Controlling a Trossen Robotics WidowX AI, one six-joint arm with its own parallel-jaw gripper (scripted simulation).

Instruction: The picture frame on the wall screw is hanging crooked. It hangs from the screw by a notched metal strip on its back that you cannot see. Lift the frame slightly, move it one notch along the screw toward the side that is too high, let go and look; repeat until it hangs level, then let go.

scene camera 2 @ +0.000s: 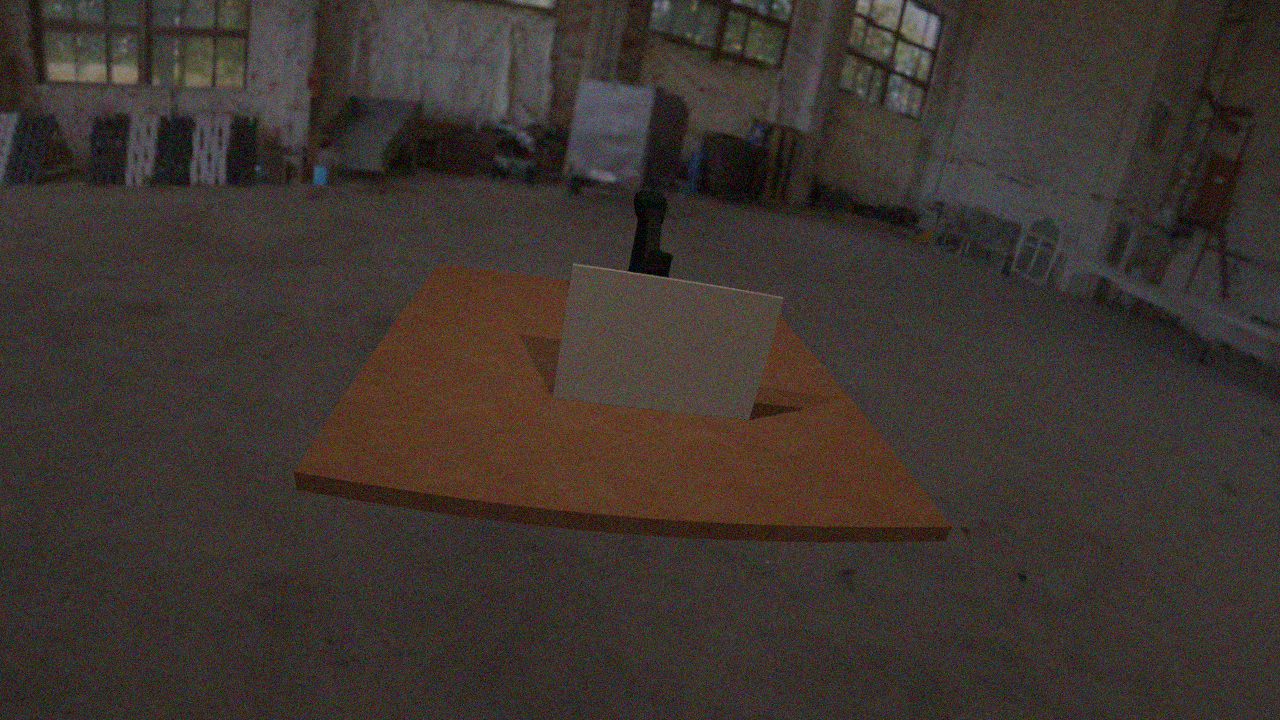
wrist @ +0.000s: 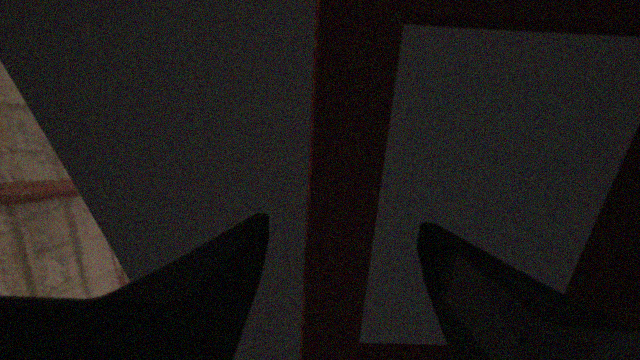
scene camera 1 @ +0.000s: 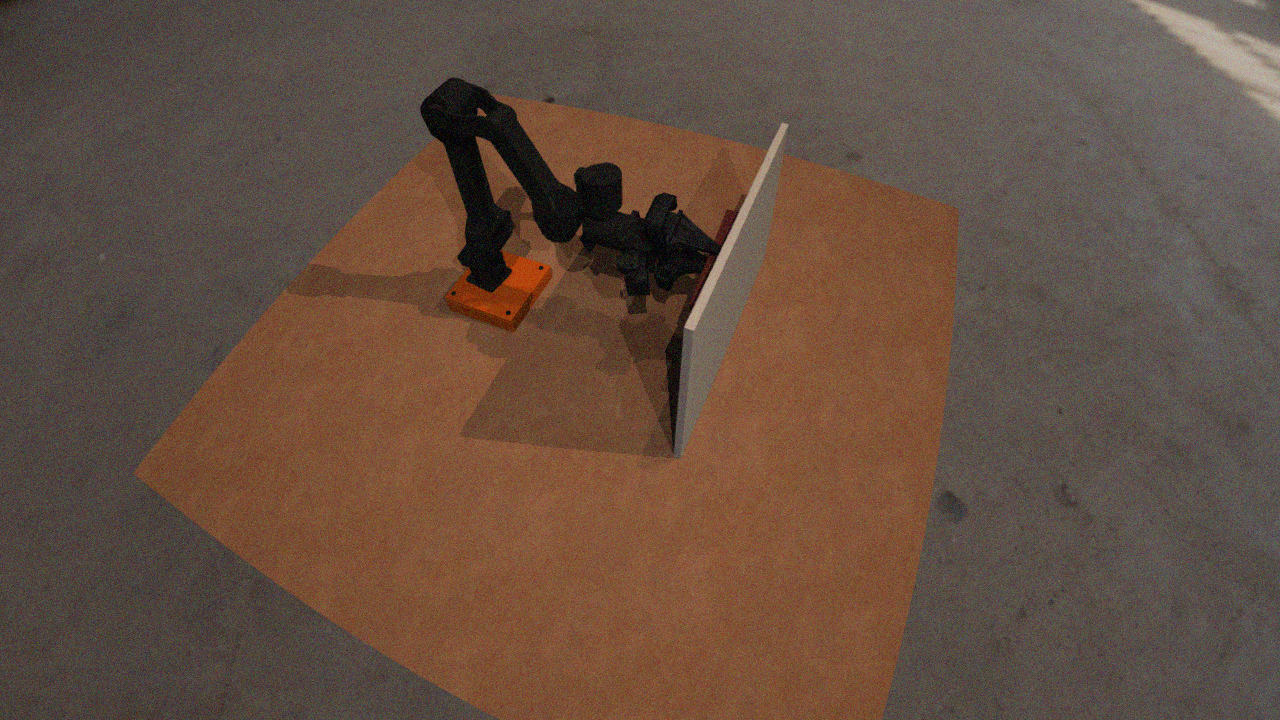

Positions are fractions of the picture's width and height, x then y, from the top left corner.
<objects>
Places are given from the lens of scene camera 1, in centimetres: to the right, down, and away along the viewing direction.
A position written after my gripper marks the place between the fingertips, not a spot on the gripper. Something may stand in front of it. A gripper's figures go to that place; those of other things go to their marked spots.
my gripper (scene camera 1: 0.56, 0.36): 12, -14, 86
wall panel (scene camera 1: 0.55, 0.46): 8, -3, 75
</objects>
